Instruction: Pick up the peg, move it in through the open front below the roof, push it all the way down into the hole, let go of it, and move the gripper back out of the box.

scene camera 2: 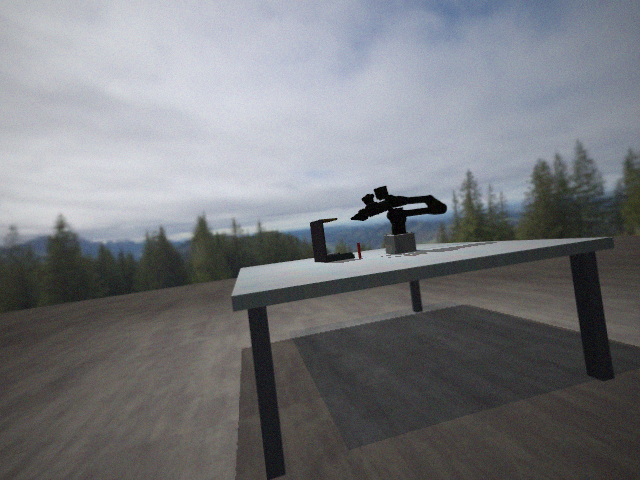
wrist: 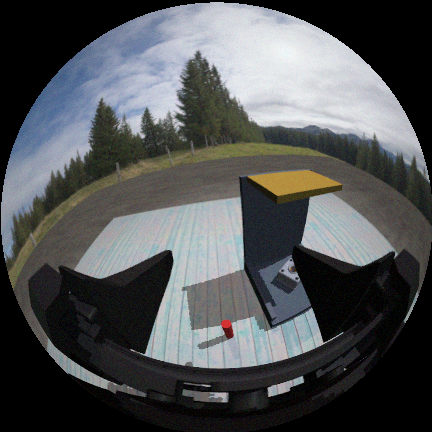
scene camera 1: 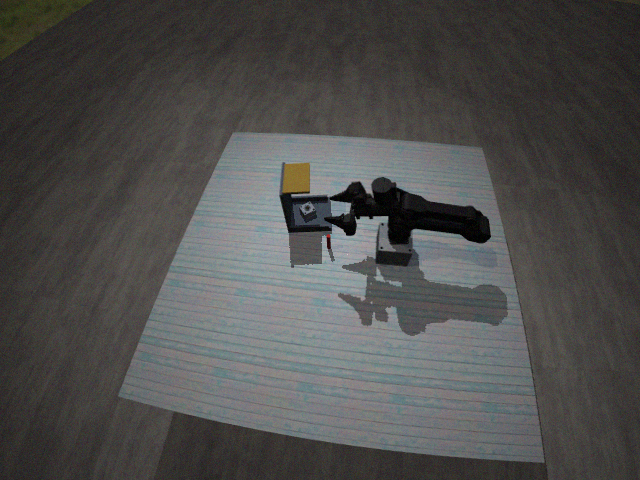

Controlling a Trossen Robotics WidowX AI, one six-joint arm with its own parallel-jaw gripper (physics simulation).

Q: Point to a yellow roof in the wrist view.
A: At 280, 187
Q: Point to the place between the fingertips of my gripper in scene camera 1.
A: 327, 208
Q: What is my gripper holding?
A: Nothing.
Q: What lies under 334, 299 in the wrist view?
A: My gripper.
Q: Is my gripper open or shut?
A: Open.
